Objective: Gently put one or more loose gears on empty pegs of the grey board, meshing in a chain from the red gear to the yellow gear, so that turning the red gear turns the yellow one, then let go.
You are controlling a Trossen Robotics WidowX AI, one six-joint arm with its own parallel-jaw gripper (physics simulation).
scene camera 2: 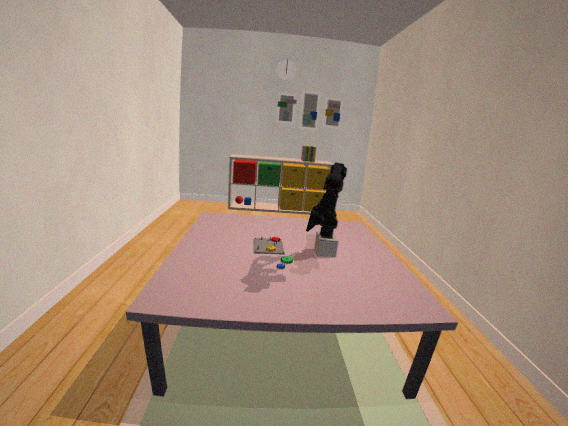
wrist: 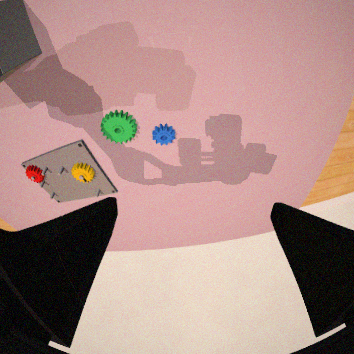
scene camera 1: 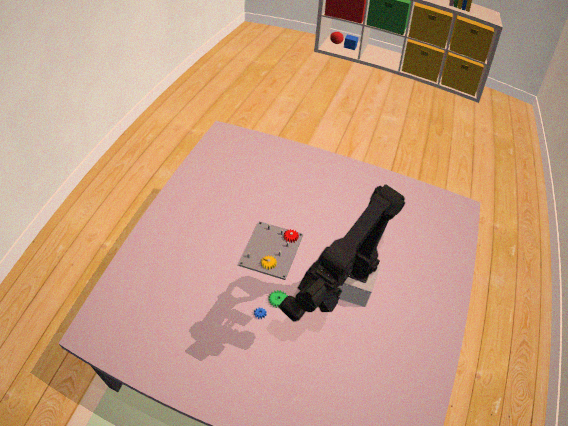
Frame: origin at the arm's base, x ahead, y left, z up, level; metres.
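Seen in the pictures: gripper, between the fingertips: point(scene camera 2: 307, 228) point(wrist: 198, 208) point(scene camera 1: 290, 298); arm's base, origin of its link: point(scene camera 2: 326, 235) point(scene camera 1: 359, 272).
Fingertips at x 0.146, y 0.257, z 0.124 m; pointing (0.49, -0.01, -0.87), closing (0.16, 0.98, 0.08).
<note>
Offsets run from my fingertips to a thing's top centre. Level surfaces: height alone.
The grey board @[0.179 m ahead, 0.294 m right, 0.200 m down] point(scene camera 1: 256, 250) point(scene camera 2: 260, 249) point(wrist: 67, 193) lies flat on the table. The red gear @[0.138 m ahead, 0.373 m right, 0.205 m down] point(scene camera 1: 291, 235) point(scene camera 2: 276, 239) point(wrist: 35, 174) and the yellow gear @[0.162 m ahead, 0.231 m right, 0.204 m down] point(scene camera 1: 269, 262) point(scene camera 2: 271, 248) point(wrist: 83, 172) sit on it, apart, with several bare pegs around them. A larger green gear @[0.075 m ahead, 0.112 m right, 0.213 m down] point(scene camera 1: 277, 299) point(scene camera 2: 287, 260) point(wrist: 118, 127) and a small blue gear @[0.106 m ahead, 0.037 m right, 0.213 m down] point(scene camera 1: 260, 313) point(scene camera 2: 281, 266) point(wrist: 164, 134) lie loose on the table off the board, side by side with a gap. My gripper point(wrist: 198, 208) is wide open and empty, raised above the table; its fingertips are not clearly visible in the scene views.
The arm's grey base block point(scene camera 1: 356, 295) point(scene camera 2: 326, 247) point(wrist: 17, 40) stands on the pink table @[0.230 m down] point(scene camera 1: 165, 300) point(scene camera 2: 200, 295) point(wrist: 280, 75), to the right of the board in the scene views. The arm's shadow falls near the loose gears. A shelf unit point(scene camera 1: 361, 42) point(scene camera 2: 230, 182) stands beyond the table.
</note>
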